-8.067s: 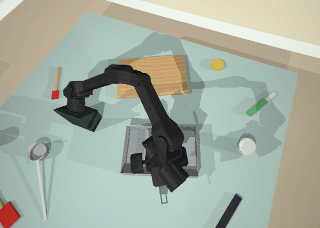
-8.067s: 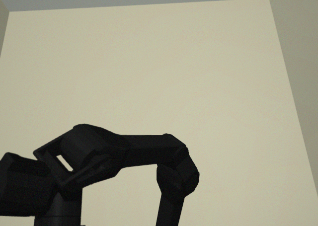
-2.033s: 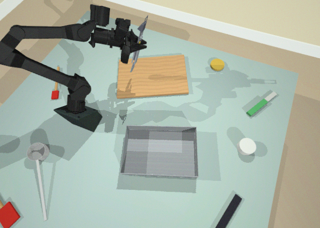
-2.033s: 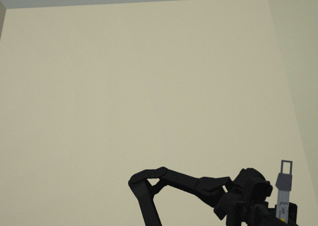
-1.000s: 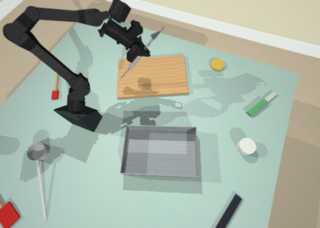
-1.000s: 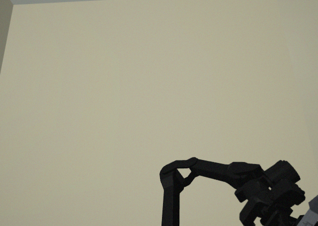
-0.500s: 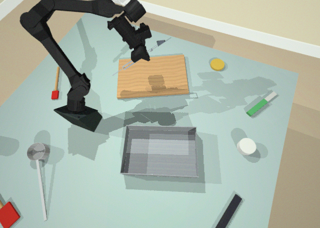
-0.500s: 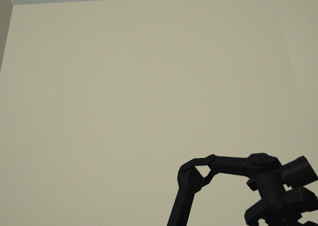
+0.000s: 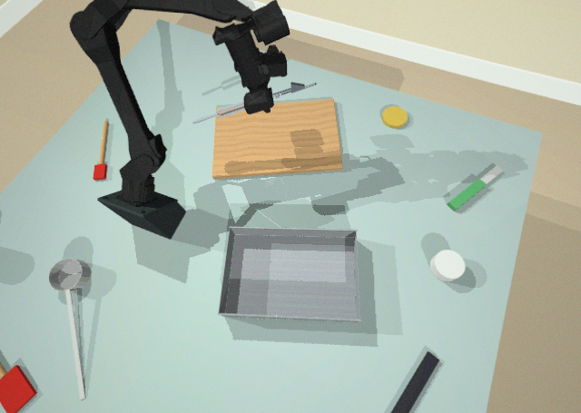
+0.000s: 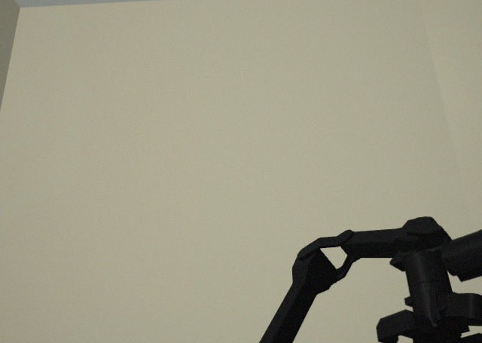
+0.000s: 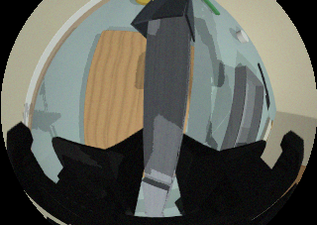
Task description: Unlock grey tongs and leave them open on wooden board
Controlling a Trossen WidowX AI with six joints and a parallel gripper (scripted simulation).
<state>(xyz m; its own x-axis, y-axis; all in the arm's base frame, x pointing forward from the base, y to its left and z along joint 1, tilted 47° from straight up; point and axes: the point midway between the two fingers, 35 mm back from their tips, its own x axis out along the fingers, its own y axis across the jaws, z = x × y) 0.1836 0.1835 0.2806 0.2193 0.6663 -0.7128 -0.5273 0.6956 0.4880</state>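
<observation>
My gripper tip is 20 mm to the right of the wooden board and 140 mm above it. Round my gripper tip: red-headed tool: 440 mm behind, 230 mm to the right, 140 mm below; yellow disc: 290 mm ahead, 210 mm to the left, 140 mm below; roasting tin: 200 mm ahead, 330 mm to the right, 120 mm below.
</observation>
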